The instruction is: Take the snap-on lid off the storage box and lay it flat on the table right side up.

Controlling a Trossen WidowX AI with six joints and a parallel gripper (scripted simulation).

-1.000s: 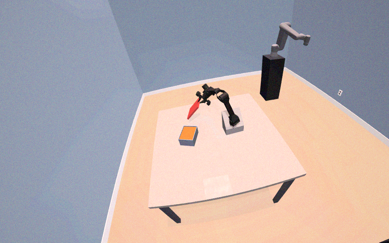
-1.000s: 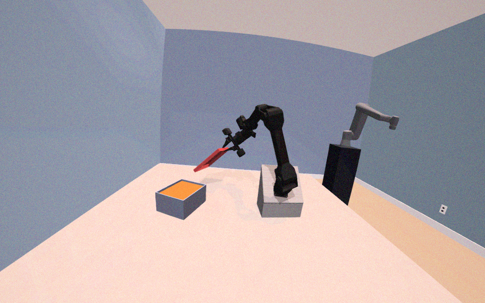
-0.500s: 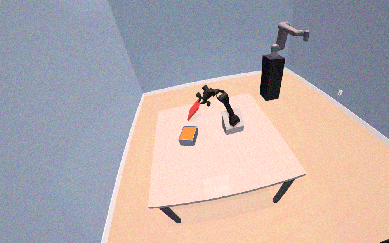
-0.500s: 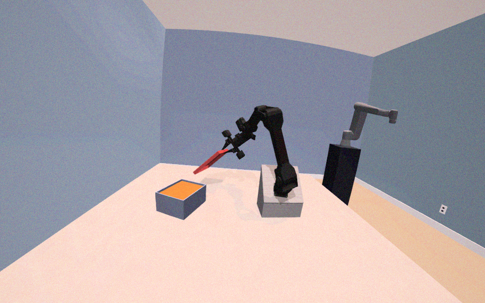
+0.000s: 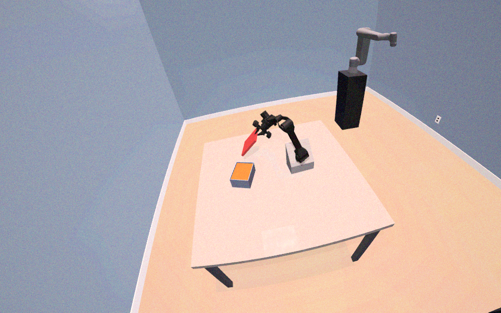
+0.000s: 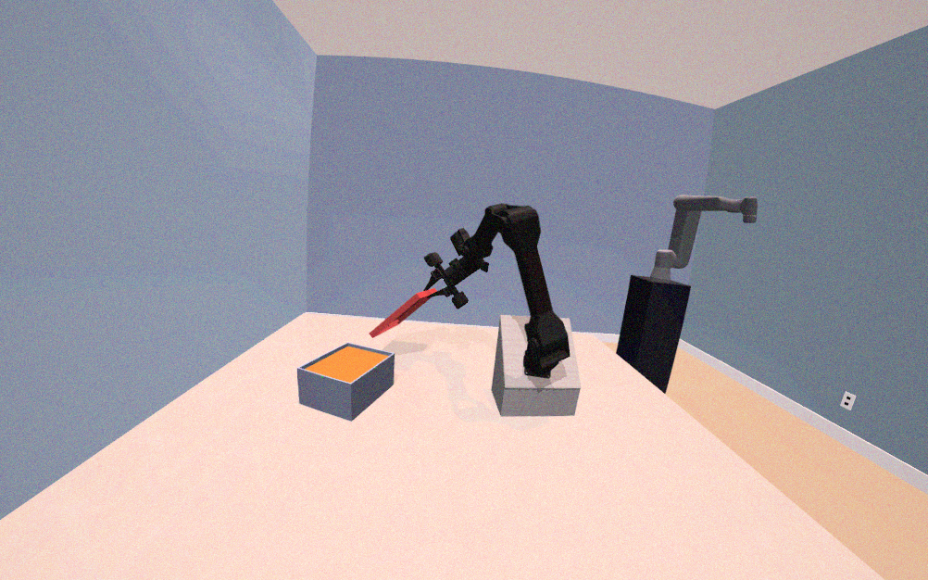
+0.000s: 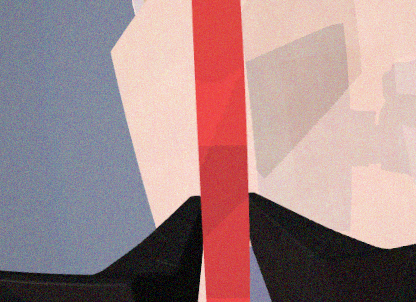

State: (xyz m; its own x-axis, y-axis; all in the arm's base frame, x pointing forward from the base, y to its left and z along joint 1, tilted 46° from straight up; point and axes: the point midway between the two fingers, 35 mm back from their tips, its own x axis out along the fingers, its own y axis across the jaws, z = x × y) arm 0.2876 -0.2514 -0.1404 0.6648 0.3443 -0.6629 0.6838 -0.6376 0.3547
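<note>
Now: gripper tip 6 cm short of the red lid and 6 cm above it. From my gripper tip the other things lie so: storage box: 28 cm to the left, 16 cm below, 15 cm ahead.
</note>
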